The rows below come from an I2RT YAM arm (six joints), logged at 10 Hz.
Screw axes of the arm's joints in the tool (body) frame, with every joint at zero. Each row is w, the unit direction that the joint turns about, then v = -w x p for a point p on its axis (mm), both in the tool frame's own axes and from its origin. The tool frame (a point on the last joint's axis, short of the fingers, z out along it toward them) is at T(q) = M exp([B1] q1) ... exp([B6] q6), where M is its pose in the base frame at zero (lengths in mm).
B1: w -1 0 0 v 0.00 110.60 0.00
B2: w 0 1 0 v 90.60 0.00 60.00
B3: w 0 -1 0 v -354.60 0.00 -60.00
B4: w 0 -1 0 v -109.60 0.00 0.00
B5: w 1 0 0 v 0.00 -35.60 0.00
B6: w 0 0 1 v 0.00 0.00 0.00
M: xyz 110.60 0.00 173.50 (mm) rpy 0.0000 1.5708 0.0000 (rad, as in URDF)
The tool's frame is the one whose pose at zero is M.
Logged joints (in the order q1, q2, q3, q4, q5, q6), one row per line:
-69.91, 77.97, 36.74, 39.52, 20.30, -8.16
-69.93, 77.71, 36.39, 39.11, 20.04, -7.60
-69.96, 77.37, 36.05, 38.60, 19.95, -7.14
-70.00, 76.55, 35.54, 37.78, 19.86, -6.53
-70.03, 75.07, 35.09, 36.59, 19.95, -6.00
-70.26, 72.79, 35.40, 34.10, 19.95, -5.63
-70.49, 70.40, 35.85, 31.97, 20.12, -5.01
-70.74, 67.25, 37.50, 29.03, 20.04, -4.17
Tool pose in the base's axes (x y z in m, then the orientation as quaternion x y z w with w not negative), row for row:
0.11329, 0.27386, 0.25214, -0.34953, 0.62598, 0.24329, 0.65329
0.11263, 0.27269, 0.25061, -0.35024, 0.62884, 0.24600, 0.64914
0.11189, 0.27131, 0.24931, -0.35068, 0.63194, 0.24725, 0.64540
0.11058, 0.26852, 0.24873, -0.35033, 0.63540, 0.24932, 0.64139
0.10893, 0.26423, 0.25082, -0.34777, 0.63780, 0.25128, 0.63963
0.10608, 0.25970, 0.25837, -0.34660, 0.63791, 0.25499, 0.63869
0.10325, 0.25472, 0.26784, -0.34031, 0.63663, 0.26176, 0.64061
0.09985, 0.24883, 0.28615, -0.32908, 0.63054, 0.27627, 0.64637
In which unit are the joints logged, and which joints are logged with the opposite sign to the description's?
The joints are logged in degrees. Opposite sign: q1.
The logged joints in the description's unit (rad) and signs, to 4 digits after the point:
1.2202, 1.3608, 0.6412, 0.6898, 0.3543, -0.1424
1.2205, 1.3563, 0.6351, 0.6826, 0.3498, -0.1326
1.2210, 1.3504, 0.6292, 0.6737, 0.3482, -0.1246
1.2217, 1.3360, 0.6203, 0.6594, 0.3466, -0.1140
1.2223, 1.3102, 0.6124, 0.6386, 0.3482, -0.1047
1.2263, 1.2704, 0.6178, 0.5952, 0.3482, -0.0983
1.2303, 1.2287, 0.6257, 0.5580, 0.3512, -0.0874
1.2346, 1.1737, 0.6545, 0.5067, 0.3498, -0.0728

